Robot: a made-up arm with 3 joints. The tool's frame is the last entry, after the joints.
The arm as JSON. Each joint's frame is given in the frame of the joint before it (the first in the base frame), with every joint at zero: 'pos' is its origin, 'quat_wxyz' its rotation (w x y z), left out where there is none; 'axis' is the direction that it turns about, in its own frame. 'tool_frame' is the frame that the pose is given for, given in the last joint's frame.
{
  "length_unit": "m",
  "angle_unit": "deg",
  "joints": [
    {
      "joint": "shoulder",
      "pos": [
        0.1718,
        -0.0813,
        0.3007
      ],
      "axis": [
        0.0,
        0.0,
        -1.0
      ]
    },
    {
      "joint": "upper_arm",
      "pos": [
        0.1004,
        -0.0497,
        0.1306
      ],
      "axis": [
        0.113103,
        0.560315,
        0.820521
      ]
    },
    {
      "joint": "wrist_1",
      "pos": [
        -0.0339,
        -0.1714,
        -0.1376
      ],
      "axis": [
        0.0,
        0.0,
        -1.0
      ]
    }
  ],
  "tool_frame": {
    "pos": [
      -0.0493,
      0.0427,
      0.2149
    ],
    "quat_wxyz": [
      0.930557,
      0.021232,
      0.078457,
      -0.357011
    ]
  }
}
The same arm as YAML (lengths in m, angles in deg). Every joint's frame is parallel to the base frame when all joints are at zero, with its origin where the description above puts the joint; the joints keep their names.
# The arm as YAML. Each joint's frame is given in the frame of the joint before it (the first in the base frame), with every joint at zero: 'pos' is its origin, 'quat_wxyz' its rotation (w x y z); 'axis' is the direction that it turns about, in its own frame. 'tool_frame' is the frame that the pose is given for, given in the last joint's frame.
length_unit: m
angle_unit: deg
joints:
  - joint: shoulder
    pos: [0.1718, -0.0813, 0.3007]
    quat_wxyz: [1.0, 0.0, 0.0, 0.0]
    axis: [0.0, 0.0, -1.0]
  - joint: upper_arm
    pos: [0.1004, -0.0497, 0.1306]
    quat_wxyz: [1.0, 0.0, 0.0, 0.0]
    axis: [0.113103, 0.560315, 0.820521]
  - joint: wrist_1
    pos: [-0.0339, -0.1714, -0.1376]
    quat_wxyz: [1.0, 0.0, 0.0, 0.0]
    axis: [0.0, 0.0, -1.0]
tool_frame:
  pos: [-0.0493, 0.0427, 0.2149]
  quat_wxyz: [0.930557, 0.021232, 0.078457, -0.357011]

